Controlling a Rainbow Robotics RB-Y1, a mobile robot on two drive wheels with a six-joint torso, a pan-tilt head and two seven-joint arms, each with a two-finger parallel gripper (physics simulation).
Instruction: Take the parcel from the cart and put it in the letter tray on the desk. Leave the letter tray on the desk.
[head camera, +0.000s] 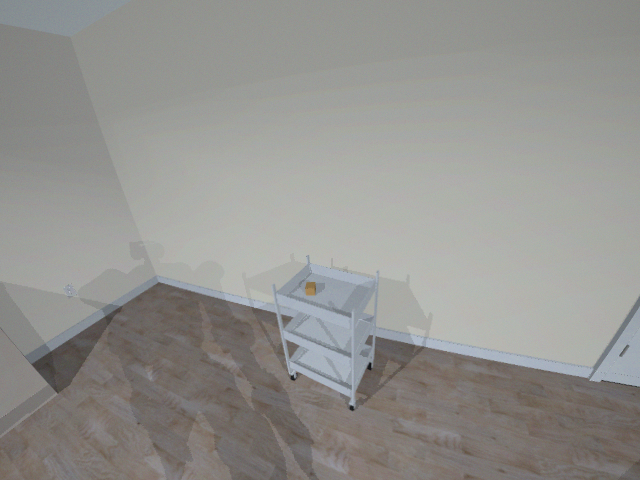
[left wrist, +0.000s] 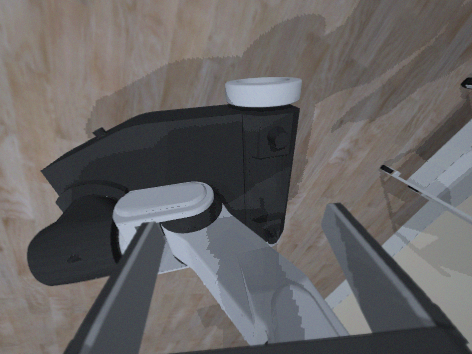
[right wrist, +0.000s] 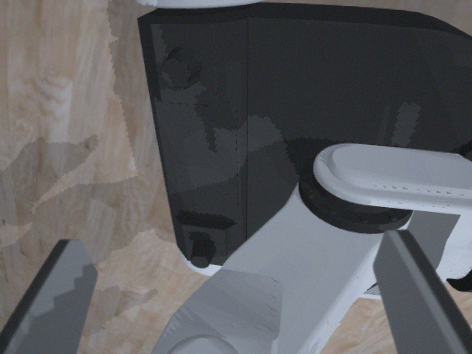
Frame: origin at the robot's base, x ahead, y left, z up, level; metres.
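Seen in the pictures: left gripper, between the fingertips: (left wrist: 242, 223); right gripper, between the fingertips: (right wrist: 232, 254).
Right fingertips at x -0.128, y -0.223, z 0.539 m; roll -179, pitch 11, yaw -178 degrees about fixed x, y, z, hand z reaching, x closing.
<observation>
A point is followed by its place in that frame.
The parcel, a small orange box (head camera: 310, 288) @(x 0.923, y 0.047, z 0.709 m), lies on the top shelf of the white three-shelf cart (head camera: 324, 308) @(x 0.810, y -0.018, z 0.661 m), toward the shelf's left side. The cart stands on the floor near the back wall in the head view. My left gripper (left wrist: 242, 223) @(x -0.161, y 0.252, z 0.536 m) is open and empty, held over my own base. My right gripper (right wrist: 232, 254) @(x -0.128, y -0.223, z 0.539 m) is open and empty, also over my base. Both are well away from the cart and do not show in the head view. The desk and the letter tray do not show in these views.
A beige cabinet side (head camera: 20, 377) @(x 0.740, y 1.882, z 0.311 m) is at the left edge of the head view. A white door (head camera: 622, 356) @(x 0.583, y -1.747, z 0.233 m) is at the right edge. The long wall (head camera: 413, 180) @(x 1.136, y -0.558, z 1.202 m) runs behind the cart. A thin white cart post (left wrist: 435, 192) @(x 0.878, y -0.243, z 0.133 m) shows at the left wrist view's right.
</observation>
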